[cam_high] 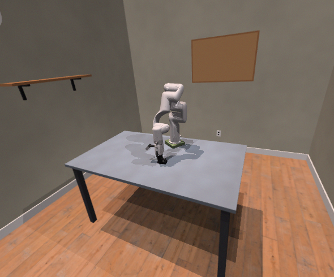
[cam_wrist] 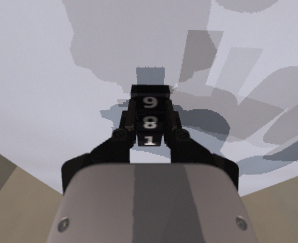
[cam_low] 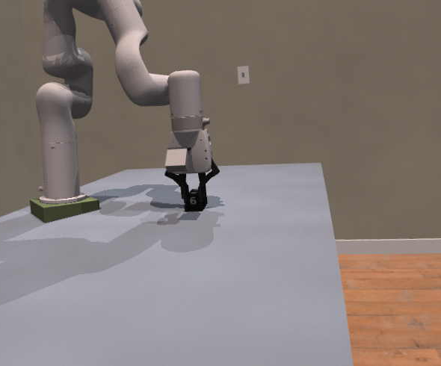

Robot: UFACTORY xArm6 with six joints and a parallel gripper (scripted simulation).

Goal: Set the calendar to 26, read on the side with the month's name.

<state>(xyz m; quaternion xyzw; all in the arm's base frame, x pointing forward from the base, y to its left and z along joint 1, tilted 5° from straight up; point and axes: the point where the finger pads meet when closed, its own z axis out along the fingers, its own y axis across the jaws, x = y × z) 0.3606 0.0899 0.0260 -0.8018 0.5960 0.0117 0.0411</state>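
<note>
My gripper is now 30 mm above the black calendar tray, 20 mm to the right of it and 10 mm past it. Round my hand: black cube 10 mm below.
</note>
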